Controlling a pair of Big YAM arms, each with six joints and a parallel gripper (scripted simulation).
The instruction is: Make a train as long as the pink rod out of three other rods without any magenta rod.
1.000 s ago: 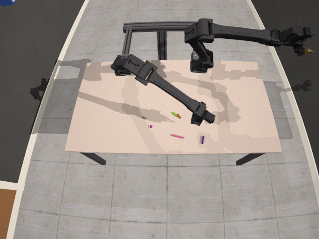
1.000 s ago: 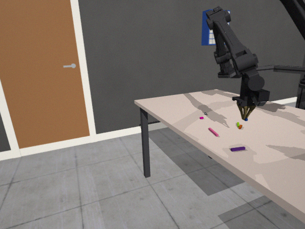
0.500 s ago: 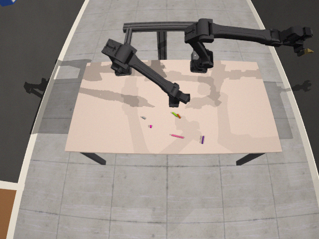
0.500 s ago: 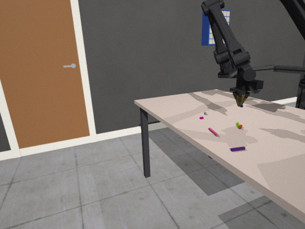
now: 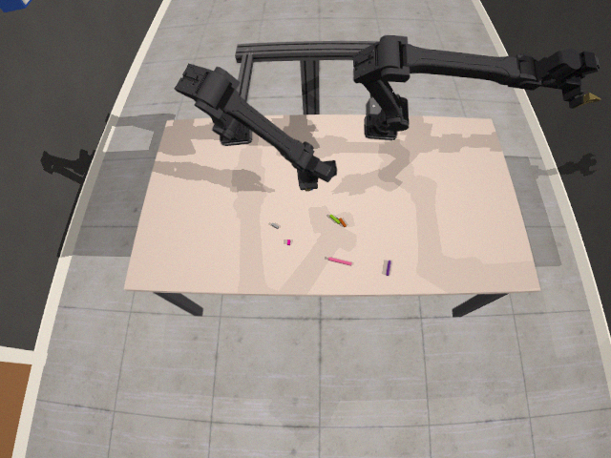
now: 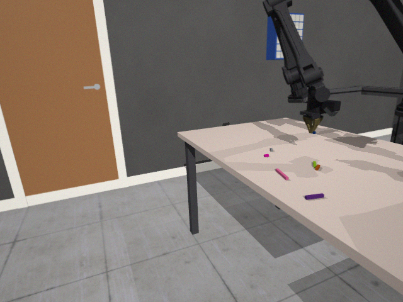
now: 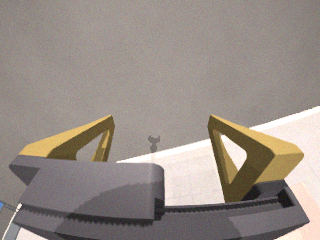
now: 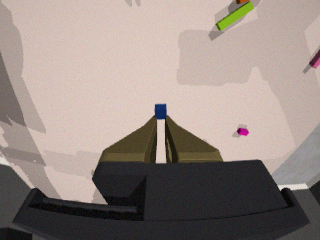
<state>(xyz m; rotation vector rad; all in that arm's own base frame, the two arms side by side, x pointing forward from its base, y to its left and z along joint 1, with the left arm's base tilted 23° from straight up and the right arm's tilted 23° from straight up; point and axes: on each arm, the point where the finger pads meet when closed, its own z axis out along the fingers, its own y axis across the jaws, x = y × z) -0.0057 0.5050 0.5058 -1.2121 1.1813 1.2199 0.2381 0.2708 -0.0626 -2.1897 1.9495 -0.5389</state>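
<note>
Right now my right hand is 11 cm to the right of the lime rod, 11 cm above it and 8 cm short of it. The rest, counted from my right hand: blue rod 1 cm to the left; orange rod 14 cm to the left, 11 cm below, 10 cm ahead; grey rod 14 cm to the right, 11 cm below, 10 cm ahead.
</note>
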